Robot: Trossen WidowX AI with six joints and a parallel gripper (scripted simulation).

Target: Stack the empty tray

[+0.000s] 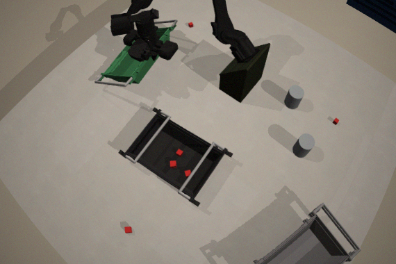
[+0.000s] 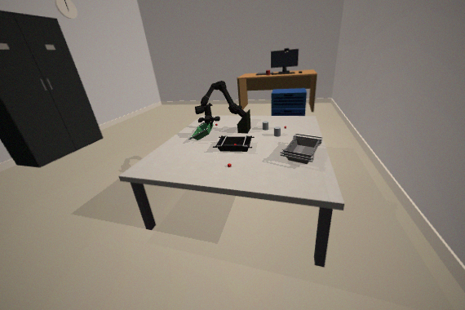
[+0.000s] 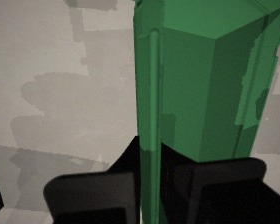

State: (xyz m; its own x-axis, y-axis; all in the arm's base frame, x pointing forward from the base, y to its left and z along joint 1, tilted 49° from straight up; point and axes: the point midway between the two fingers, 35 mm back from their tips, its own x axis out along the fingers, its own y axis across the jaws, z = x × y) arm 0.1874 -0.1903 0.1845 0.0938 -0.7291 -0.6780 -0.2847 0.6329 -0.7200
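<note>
The green tray lies 70 mm to the right of my gripper tip and 20 mm ahead of it.
</note>
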